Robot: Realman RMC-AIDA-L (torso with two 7-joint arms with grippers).
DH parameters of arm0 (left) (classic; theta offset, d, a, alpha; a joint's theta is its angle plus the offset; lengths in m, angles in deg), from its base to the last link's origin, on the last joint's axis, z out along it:
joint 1: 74.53 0.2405 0 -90
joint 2: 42.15 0 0 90
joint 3: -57.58 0.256 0 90
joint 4: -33.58 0 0 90
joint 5: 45.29 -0.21 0 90
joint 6: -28.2 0 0 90
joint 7: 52.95 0.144 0 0
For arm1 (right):
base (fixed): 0 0 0 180
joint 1: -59.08 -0.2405 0 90
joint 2: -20.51 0 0 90
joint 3: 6.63 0.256 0 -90
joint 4: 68.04 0 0 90
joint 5: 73.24 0.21 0 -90
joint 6: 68.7 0 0 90
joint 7: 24.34 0.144 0 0
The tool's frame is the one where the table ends.
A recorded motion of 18 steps. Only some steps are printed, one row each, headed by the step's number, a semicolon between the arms.
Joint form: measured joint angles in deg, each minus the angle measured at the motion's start. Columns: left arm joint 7, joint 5, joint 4, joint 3, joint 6, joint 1, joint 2; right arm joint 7, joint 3, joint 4, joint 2, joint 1, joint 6, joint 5.
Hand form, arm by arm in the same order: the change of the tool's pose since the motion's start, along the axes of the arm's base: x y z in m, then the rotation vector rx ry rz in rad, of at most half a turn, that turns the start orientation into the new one. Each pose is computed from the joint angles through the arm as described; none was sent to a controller.
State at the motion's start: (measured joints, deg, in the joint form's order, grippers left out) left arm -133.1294 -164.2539 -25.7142 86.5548 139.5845 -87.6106 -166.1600; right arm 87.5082 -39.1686 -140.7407 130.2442 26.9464 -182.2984 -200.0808
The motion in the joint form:
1: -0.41 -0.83 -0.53 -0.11 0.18 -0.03 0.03; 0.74 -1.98 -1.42 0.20 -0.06 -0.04 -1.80
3: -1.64 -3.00 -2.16 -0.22 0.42 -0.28 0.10; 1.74 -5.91 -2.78 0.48 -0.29 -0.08 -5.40
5: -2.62 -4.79 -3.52 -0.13 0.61 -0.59 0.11; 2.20 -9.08 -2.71 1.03 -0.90 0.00 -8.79
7: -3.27 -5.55 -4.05 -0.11 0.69 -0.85 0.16; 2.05 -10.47 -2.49 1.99 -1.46 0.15 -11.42
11: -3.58 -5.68 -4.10 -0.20 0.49 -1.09 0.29; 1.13 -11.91 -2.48 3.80 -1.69 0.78 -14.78
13: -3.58 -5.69 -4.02 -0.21 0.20 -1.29 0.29; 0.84 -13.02 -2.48 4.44 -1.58 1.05 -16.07
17: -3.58 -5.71 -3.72 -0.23 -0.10 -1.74 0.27; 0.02 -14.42 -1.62 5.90 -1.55 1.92 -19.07
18: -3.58 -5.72 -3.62 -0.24 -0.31 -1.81 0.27; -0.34 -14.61 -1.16 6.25 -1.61 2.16 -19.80
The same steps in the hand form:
1: -0.0009 -0.0006 0.0008 -0.0096 0.0119 0.0061; -0.0015 0.0001 -0.0035 -0.0215 -0.0483 -0.0071
3: -0.0025 -0.0006 0.0033 -0.0328 0.0483 0.0212; -0.0021 0.0004 -0.0124 -0.0730 -0.1349 -0.0228
5: -0.0030 -0.0001 0.0048 -0.0530 0.0790 0.0308; -0.0021 0.0014 -0.0236 -0.1255 -0.1994 -0.0360
7: -0.0029 0.0008 0.0057 -0.0626 0.0908 0.0369; -0.0019 0.0020 -0.0331 -0.1564 -0.2344 -0.0425
11: -0.0030 0.0025 0.0068 -0.0612 0.0947 0.0408; -0.0003 0.0009 -0.0470 -0.1873 -0.2747 -0.0433
13: -0.0027 0.0040 0.0066 -0.0580 0.0962 0.0405; 0.0009 -0.0003 -0.0531 -0.2051 -0.2962 -0.0429
17: -0.0016 0.0066 0.0057 -0.0566 0.0946 0.0374; 0.0052 -0.0025 -0.0662 -0.2387 -0.3305 -0.0505
18: -0.0017 0.0073 0.0055 -0.0548 0.0951 0.0388; 0.0065 -0.0029 -0.0697 -0.2479 -0.3365 -0.0515

